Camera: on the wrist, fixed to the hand. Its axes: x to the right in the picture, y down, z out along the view.
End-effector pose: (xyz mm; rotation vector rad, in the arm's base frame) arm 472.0 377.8 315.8 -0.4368 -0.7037 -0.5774
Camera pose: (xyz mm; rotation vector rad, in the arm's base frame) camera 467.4 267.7 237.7 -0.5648 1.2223 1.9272
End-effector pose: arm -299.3 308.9 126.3 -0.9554 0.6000 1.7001
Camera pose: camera -194.1 234.8 85.1 -0.0038 -1.2243 -0.8078
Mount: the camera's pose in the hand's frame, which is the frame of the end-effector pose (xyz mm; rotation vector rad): -20.2 -72.5 -112.2 0.0275 1.0291 2.9418
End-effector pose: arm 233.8 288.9 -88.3 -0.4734 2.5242 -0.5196
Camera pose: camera 205.1 264.6 41.5 -2.7495 -0.7582 -0.5109
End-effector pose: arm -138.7 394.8 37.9 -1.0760 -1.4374 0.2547
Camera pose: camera -77.1 292.1 100.4 -1.8361 1.8704 1.2738
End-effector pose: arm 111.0 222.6 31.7 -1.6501 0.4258 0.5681
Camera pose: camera 150.3 122.2 113.2 -0.2409 -2.3811 -0.9442
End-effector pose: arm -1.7 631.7 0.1 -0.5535 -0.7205 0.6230
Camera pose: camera 92.8 540.6 -31.7 1.1944 -1.5137 -2.0763
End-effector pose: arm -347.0 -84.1 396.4 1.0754 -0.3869 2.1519
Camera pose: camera -353.6 18.6 308.9 0.8934 0.5973 -1.0433
